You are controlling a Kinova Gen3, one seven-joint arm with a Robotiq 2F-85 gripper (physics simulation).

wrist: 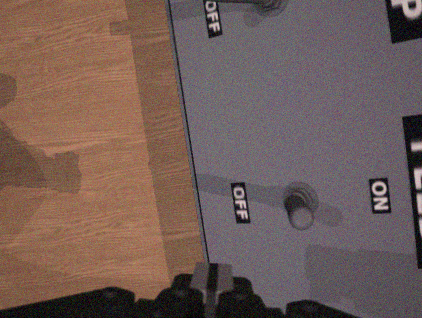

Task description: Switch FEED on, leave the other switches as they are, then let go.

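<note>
What you'd see in the picture is a grey panel, and my gripper too.
</note>
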